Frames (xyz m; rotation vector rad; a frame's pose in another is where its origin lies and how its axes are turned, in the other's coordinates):
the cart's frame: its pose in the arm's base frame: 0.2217 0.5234 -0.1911 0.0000 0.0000 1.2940
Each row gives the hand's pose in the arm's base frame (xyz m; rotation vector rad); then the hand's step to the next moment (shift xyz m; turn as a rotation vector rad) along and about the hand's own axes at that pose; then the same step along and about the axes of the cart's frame.
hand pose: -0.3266 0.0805 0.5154 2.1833 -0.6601 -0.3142
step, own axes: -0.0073 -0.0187 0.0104 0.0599 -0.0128 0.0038
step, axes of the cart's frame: 0.0060 0.0058 -0.0210 -0.0134 -0.0586 -0.0124
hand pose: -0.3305 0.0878 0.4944 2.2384 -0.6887 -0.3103
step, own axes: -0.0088 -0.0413 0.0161 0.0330 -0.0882 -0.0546
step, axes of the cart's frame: 0.0184 0.0034 -0.0411 0.0845 -0.0629 -0.0275
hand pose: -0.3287 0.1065 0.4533 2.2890 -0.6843 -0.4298
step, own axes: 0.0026 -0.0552 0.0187 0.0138 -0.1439 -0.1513
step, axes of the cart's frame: 0.0251 -0.0059 -0.0523 0.1913 -0.0848 0.0030
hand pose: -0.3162 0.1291 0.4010 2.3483 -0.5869 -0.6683
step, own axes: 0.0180 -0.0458 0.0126 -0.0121 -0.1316 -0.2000
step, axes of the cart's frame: 0.0211 -0.0121 -0.0446 0.2187 -0.0829 0.0524
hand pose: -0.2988 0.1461 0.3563 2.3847 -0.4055 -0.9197
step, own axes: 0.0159 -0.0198 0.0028 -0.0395 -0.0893 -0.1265
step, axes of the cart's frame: 0.0104 -0.0086 -0.0217 0.1508 -0.0255 0.0462
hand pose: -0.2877 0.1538 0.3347 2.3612 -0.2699 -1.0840
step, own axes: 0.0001 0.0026 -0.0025 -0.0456 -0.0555 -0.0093
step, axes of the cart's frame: -0.0007 -0.0023 0.0027 0.0584 0.0426 0.0048
